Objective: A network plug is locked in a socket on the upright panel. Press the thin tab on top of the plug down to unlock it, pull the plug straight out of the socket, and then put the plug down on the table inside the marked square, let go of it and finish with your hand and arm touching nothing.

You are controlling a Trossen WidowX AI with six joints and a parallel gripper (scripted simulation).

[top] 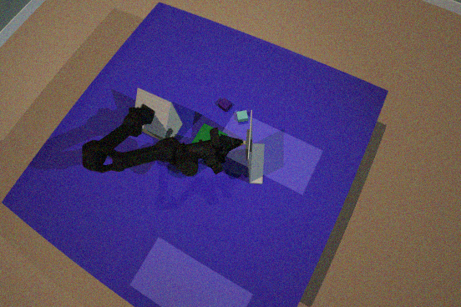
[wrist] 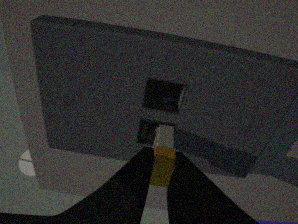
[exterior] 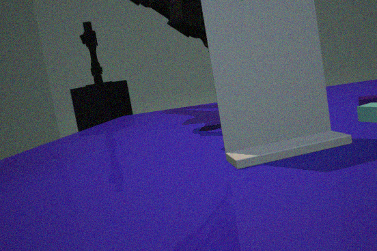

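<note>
Right now my gripper tip is 190 mm past the green marked square and 230 mm above it. Round my gripper tip: teal cube 120 mm behind, 170 mm to the left, 220 mm below; then network plug 10 mm ahead; then upright grey panel 30 mm ahead, 10 mm to the left, 90 mm below.
</note>
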